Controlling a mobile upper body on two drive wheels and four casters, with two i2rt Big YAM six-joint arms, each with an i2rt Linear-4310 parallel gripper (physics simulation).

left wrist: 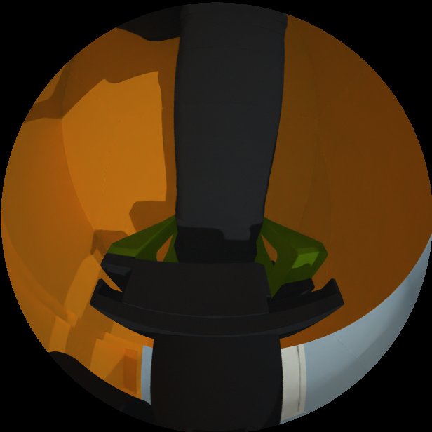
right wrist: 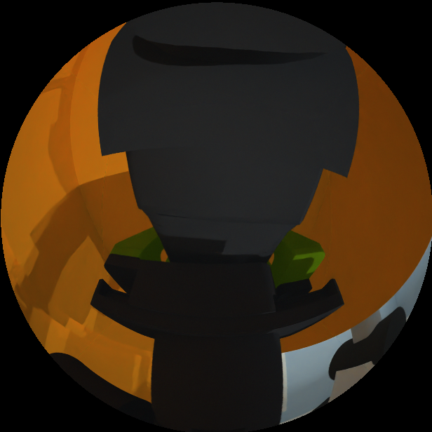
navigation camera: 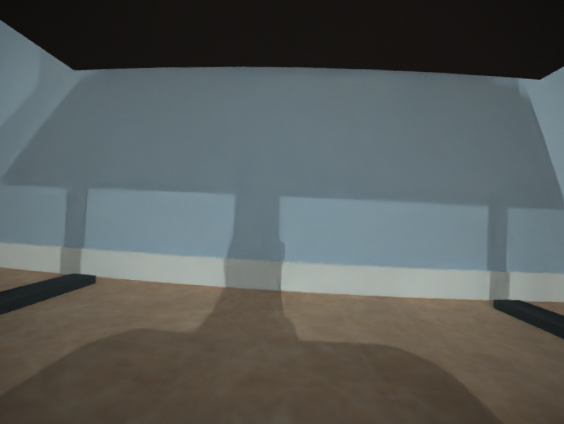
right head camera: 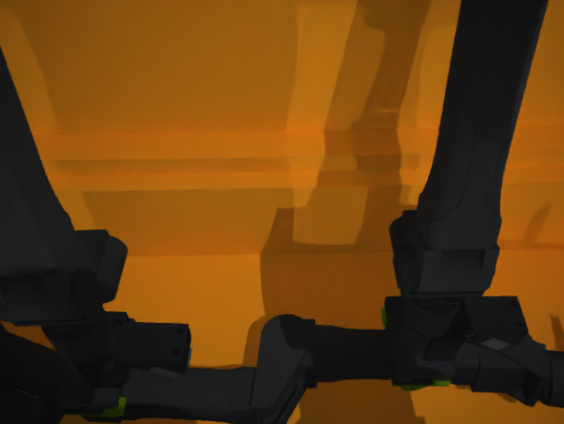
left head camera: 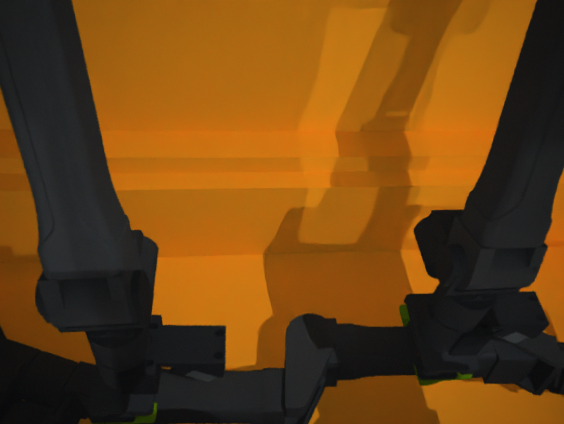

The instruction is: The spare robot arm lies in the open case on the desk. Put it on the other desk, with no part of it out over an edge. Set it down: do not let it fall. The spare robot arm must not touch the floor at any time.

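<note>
The dark grey spare robot arm lies lengthwise in the open orange case. My left gripper is shut on its left part, with green fingers against both sides. My right gripper is shut on it farther right, beyond the angled joint. The lower fingertips are partly hidden. I cannot tell whether the spare arm touches the case bottom. The other desk does not show.
The case's orange walls rise around both grippers. In the navigation camera, a dark desk underside hangs over the top, with dark desk feet at left and right on the brown floor. A blue wall stands behind.
</note>
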